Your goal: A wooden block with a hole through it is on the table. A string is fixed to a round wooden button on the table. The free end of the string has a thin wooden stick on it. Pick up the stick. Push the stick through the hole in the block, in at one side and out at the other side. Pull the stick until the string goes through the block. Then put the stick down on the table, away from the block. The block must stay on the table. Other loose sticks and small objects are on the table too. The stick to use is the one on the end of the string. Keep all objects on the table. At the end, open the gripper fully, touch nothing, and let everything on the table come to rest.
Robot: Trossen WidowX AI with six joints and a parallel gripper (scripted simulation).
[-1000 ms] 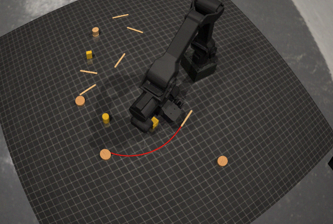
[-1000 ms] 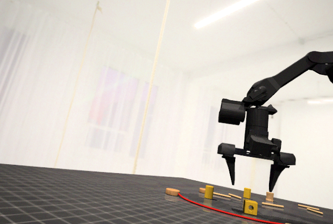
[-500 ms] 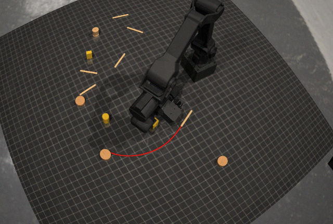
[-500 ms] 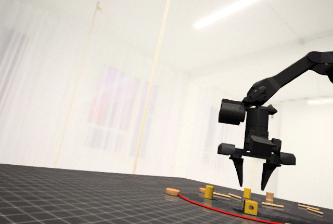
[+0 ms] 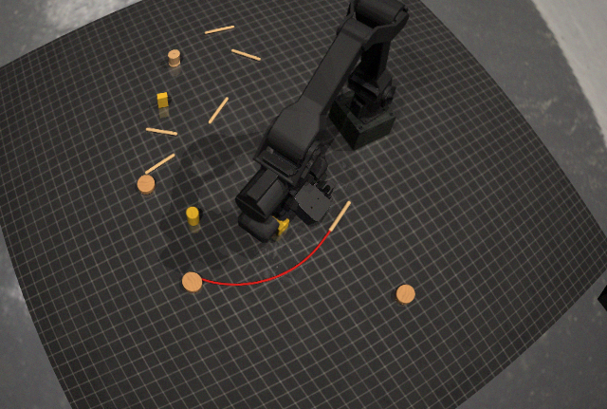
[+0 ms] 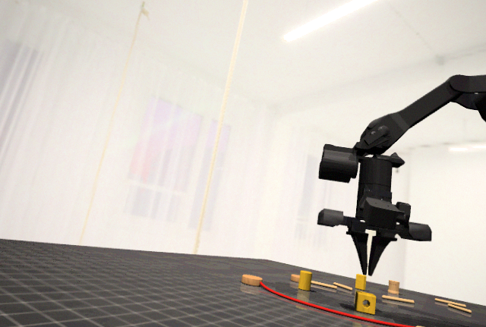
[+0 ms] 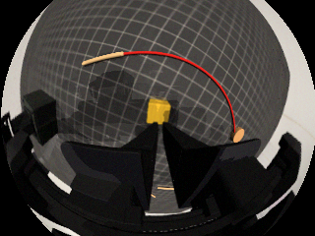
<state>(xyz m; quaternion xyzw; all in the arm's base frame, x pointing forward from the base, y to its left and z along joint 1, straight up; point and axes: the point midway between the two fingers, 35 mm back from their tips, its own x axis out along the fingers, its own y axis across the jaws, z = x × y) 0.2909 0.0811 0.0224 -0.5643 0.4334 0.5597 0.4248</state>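
Right now my gripper tip is 10 cm past the thin wooden stick, 6 cm to the right of it and 6 cm above it. Round my gripper tip: round wooden button: 21 cm ahead, 5 cm below; yellow cylinder: 13 cm ahead, 11 cm to the right, 4 cm below.
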